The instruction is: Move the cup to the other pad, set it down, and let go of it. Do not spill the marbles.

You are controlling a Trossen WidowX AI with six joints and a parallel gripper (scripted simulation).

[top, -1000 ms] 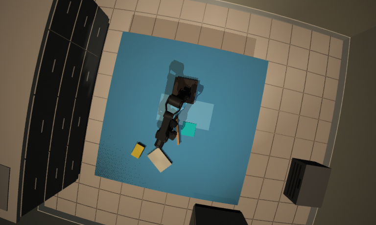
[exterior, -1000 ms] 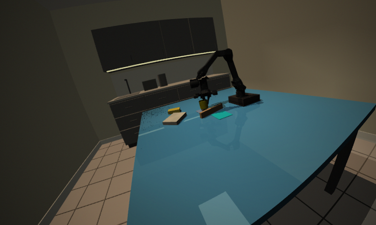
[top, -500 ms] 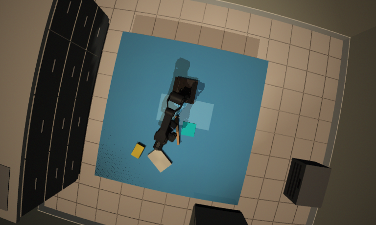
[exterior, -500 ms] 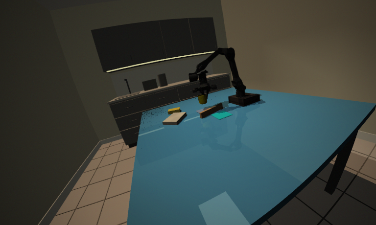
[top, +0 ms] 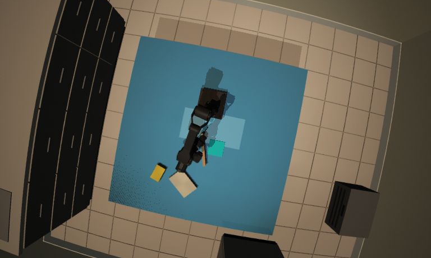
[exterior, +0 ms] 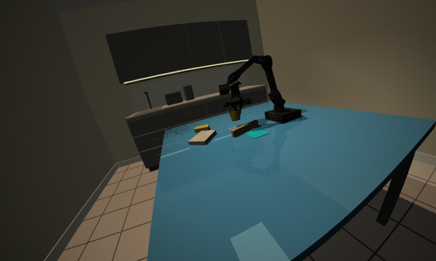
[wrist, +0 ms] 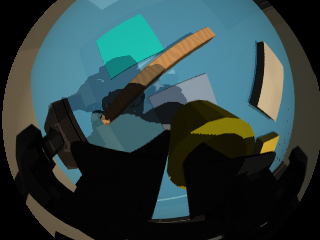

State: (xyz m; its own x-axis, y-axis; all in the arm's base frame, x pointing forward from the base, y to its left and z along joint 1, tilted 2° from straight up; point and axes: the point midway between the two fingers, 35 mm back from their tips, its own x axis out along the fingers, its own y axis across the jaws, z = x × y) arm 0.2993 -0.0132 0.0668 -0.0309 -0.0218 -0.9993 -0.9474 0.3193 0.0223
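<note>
My gripper tip is 150 mm to the right of the teal pad, 110 mm above it and 50 mm past it. The rest, counted from my gripper tip: grey pad 110 mm below, 30 mm ahead, 10 mm to the right; then wooden bar 90 mm below, 70 mm to the left, 10 mm behind; then yellow cup 20 mm ahead, 10 mm to the right.
</note>
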